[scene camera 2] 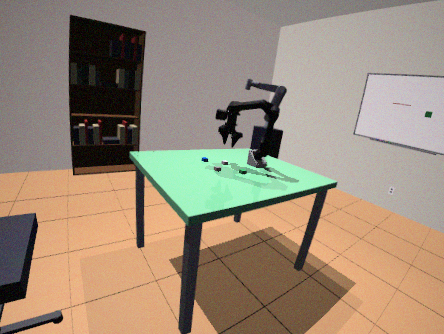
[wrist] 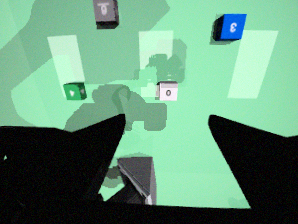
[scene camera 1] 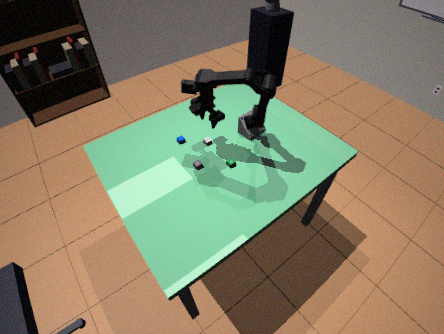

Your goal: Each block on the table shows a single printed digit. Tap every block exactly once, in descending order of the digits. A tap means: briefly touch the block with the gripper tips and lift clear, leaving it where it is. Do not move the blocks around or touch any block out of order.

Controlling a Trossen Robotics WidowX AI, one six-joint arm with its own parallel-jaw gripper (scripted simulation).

My gripper (wrist: 166,118) is open, holding nothing. Also in view: a blue block (wrist: 230,28).
